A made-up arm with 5 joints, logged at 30 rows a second.
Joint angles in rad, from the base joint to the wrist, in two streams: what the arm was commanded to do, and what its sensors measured. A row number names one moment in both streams.
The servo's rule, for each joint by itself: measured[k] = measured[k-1] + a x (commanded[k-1-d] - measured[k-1]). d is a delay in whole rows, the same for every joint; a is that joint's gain. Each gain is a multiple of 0.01, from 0.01 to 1. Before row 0 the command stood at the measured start. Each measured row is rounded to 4 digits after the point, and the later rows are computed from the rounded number. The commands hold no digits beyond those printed.
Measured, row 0:
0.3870, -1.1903, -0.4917, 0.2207, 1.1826
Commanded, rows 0 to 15:
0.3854, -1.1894, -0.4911, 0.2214, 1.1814
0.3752, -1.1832, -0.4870, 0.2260, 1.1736
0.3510, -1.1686, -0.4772, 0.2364, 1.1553
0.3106, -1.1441, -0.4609, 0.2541, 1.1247
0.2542, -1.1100, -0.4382, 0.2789, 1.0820
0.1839, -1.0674, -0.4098, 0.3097, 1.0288
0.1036, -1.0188, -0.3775, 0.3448, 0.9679
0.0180, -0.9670, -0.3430, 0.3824, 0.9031
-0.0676, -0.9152, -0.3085, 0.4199, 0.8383
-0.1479, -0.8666, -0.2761, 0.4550, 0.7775
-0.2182, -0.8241, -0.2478, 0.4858, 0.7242
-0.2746, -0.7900, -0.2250, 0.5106, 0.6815
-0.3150, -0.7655, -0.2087, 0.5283, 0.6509
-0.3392, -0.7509, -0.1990, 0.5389, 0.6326
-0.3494, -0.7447, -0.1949, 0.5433, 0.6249
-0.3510, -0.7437, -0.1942, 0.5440, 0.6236
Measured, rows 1 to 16:
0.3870, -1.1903, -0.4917, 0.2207, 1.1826
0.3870, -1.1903, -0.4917, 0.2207, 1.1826
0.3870, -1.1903, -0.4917, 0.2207, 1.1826
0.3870, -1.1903, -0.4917, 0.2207, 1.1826
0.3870, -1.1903, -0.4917, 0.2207, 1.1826
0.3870, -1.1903, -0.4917, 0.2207, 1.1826
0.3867, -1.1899, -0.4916, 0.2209, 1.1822
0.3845, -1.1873, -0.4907, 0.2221, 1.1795
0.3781, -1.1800, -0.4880, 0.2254, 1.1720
0.3653, -1.1660, -0.4826, 0.2320, 1.1573
0.3442, -1.1442, -0.4737, 0.2428, 1.1340
0.3137, -1.1142, -0.4609, 0.2582, 1.1014
0.2738, -1.0770, -0.4442, 0.2781, 1.0600
0.2252, -1.0341, -0.4240, 0.3021, 1.0114
0.1696, -0.9877, -0.4009, 0.3292, 0.9577
0.1093, -0.9405, -0.3759, 0.3581, 0.9018
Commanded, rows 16 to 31:
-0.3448, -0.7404, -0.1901, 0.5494, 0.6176
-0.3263, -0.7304, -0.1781, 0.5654, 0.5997
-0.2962, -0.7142, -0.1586, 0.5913, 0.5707
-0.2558, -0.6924, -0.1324, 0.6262, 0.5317
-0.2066, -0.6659, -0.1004, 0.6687, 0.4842
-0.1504, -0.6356, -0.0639, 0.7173, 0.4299
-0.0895, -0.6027, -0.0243, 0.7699, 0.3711
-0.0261, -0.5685, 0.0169, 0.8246, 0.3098
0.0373, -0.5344, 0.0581, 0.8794, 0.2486
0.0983, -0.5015, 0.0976, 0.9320, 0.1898
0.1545, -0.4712, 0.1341, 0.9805, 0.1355
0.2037, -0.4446, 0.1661, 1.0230, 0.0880
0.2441, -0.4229, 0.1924, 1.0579, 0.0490
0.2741, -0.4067, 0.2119, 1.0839, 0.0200
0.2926, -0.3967, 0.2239, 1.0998, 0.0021
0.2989, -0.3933, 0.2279, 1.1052, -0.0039
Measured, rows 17 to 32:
0.0471, -0.8951, -0.3503, 0.3875, 0.8467
-0.0140, -0.8541, -0.3252, 0.4158, 0.7955
-0.0712, -0.8195, -0.3019, 0.4417, 0.7507
-0.1221, -0.7927, -0.2813, 0.4641, 0.7141
-0.1653, -0.7740, -0.2640, 0.4823, 0.6864
-0.2006, -0.7622, -0.2500, 0.4965, 0.6669
-0.2280, -0.7537, -0.2380, 0.5087, 0.6516
-0.2467, -0.7446, -0.2260, 0.5217, 0.6355
-0.2561, -0.7327, -0.2125, 0.5377, 0.6154
-0.2560, -0.7170, -0.1965, 0.5581, 0.5895
-0.2466, -0.6971, -0.1773, 0.5835, 0.5569
-0.2283, -0.6731, -0.1546, 0.6143, 0.5175
-0.2019, -0.6456, -0.1285, 0.6501, 0.4721
-0.1685, -0.6155, -0.0994, 0.6902, 0.4218
-0.1294, -0.5839, -0.0679, 0.7337, 0.3681
-0.0861, -0.5518, -0.0348, 0.7793, 0.3128

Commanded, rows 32 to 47:
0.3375, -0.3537, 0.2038, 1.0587, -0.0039
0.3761, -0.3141, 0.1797, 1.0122, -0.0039
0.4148, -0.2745, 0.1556, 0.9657, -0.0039
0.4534, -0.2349, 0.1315, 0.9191, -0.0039
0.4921, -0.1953, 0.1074, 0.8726, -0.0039
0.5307, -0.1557, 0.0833, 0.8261, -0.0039
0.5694, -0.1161, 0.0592, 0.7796, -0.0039
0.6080, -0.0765, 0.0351, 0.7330, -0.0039
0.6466, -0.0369, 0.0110, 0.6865, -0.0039
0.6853, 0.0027, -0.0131, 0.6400, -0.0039
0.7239, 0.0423, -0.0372, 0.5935, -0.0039
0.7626, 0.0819, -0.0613, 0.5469, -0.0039
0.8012, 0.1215, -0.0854, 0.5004, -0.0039
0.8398, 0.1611, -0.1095, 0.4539, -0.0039
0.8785, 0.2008, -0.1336, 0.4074, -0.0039
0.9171, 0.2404, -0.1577, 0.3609, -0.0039
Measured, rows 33 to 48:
-0.0404, -0.5204, -0.0010, 0.8256, 0.2578
0.0060, -0.4908, 0.0324, 0.8710, 0.2052
0.0512, -0.4643, 0.0644, 0.9140, 0.1568
0.0936, -0.4418, 0.0939, 0.9531, 0.1144
0.1314, -0.4242, 0.1199, 0.9868, 0.0796
0.1632, -0.4121, 0.1415, 1.0140, 0.0537
0.1963, -0.3893, 0.1540, 1.0243, 0.0358
0.2305, -0.3600, 0.1591, 1.0215, 0.0235
0.2655, -0.3267, 0.1584, 1.0087, 0.0150
0.3012, -0.2909, 0.1530, 0.9881, 0.0091
0.3375, -0.2536, 0.1439, 0.9615, 0.0051
0.3742, -0.2154, 0.1318, 0.9304, 0.0023
0.4113, -0.1767, 0.1173, 0.8957, 0.0004
0.4487, -0.1376, 0.1009, 0.8583, -0.0009
0.4863, -0.0983, 0.0829, 0.8188, -0.0018
0.5241, -0.0589, 0.0637, 0.7777, -0.0025

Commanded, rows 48 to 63:
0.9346, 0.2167, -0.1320, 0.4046, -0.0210
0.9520, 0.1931, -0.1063, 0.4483, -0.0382
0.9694, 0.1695, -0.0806, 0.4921, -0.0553
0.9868, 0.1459, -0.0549, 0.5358, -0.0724
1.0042, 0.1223, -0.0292, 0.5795, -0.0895
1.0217, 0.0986, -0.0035, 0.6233, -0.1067
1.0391, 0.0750, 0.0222, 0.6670, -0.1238
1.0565, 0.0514, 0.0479, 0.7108, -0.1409
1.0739, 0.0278, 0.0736, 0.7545, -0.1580
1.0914, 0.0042, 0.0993, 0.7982, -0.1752
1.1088, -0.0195, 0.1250, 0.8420, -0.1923
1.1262, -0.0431, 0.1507, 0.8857, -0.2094
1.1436, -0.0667, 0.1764, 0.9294, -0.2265
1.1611, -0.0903, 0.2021, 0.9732, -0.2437
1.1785, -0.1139, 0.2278, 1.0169, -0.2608
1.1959, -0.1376, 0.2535, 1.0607, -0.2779
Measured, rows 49 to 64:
0.5621, -0.0194, 0.0435, 0.7353, -0.0029
0.6002, 0.0201, 0.0225, 0.6920, -0.0032
0.6384, 0.0596, 0.0009, 0.6479, -0.0034
0.6767, 0.0992, -0.0212, 0.6033, -0.0036
0.7150, 0.1388, -0.0437, 0.5582, -0.0037
0.7534, 0.1784, -0.0665, 0.5128, -0.0038
0.7878, 0.1933, -0.0796, 0.4879, -0.0091
0.8190, 0.1932, -0.0849, 0.4788, -0.0181
0.8476, 0.1840, -0.0840, 0.4819, -0.0296
0.8740, 0.1691, -0.0782, 0.4943, -0.0429
0.8987, 0.1508, -0.0684, 0.5139, -0.0573
0.9221, 0.1304, -0.0554, 0.5391, -0.0726
0.9443, 0.1088, -0.0399, 0.5685, -0.0885
0.9656, 0.0864, -0.0223, 0.6012, -0.1047
0.9862, 0.0635, -0.0031, 0.6365, -0.1212
1.0062, 0.0404, 0.0174, 0.6737, -0.1379

